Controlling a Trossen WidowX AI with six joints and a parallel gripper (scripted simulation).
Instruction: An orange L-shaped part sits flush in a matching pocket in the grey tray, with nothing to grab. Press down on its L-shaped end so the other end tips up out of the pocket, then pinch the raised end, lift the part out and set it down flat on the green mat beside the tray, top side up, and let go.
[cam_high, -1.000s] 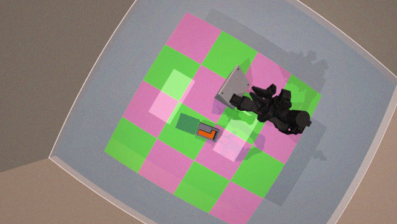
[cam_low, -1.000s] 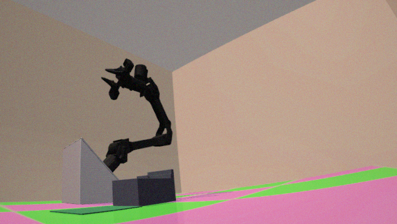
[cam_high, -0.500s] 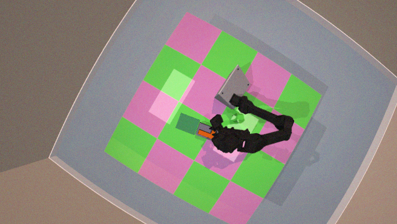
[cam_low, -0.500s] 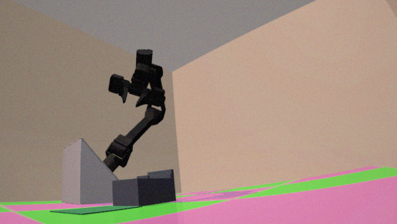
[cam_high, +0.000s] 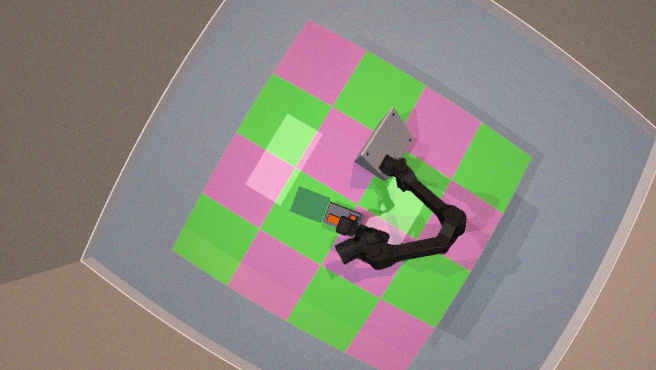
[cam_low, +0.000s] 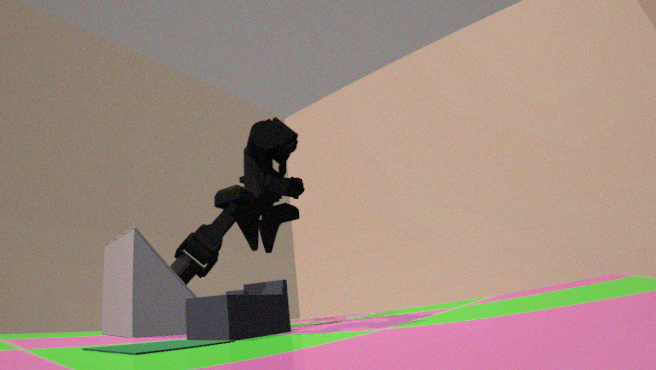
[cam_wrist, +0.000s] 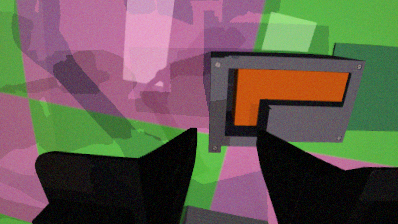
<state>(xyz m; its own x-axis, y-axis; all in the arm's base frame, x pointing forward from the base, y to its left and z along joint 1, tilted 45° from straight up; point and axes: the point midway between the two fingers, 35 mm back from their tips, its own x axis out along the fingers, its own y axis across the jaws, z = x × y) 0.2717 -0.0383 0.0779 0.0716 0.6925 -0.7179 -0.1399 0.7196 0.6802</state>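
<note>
My gripper tip is now 10 cm above the orange L-shaped part, 5 cm to the left of it and 1 cm short of it. From my gripper tip the other things lie so: green mat 22 cm to the right, 16 cm below, 3 cm ahead.
</note>
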